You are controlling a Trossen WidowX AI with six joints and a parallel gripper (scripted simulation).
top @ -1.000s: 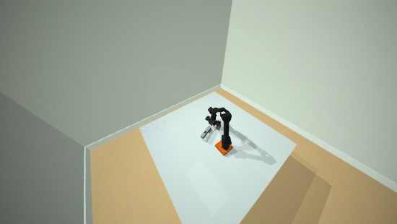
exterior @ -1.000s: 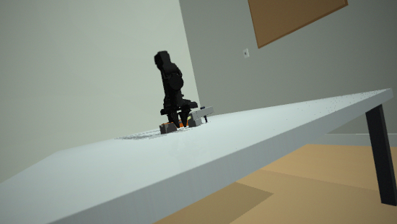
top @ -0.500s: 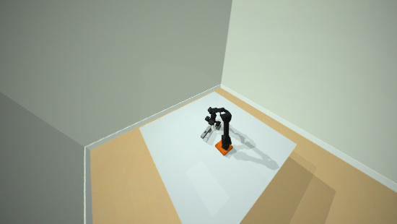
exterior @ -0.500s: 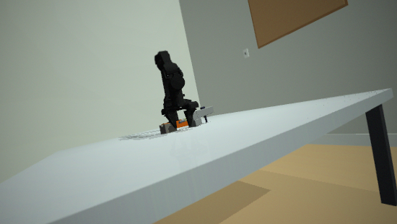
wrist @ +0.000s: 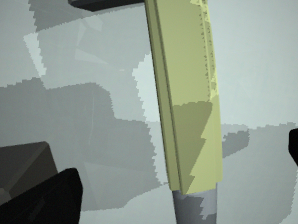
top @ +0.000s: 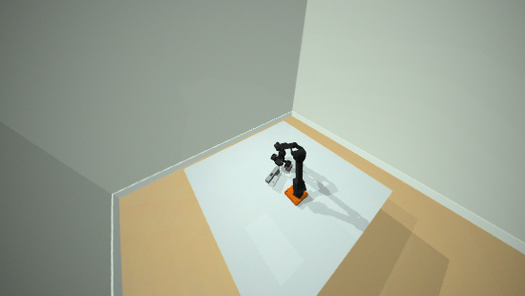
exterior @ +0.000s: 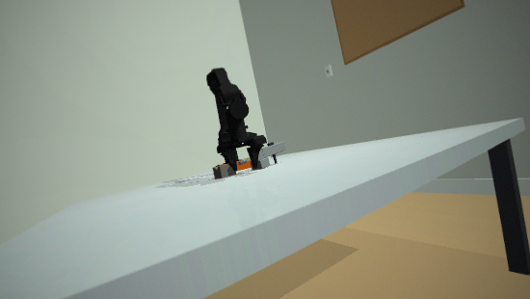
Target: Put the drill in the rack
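The drill is 40 mm to the left of my gripper tip, 30 mm above it and 10 mm behind it. Round my gripper tip: rack: 80 mm behind, 30 mm to the right, 10 mm above.
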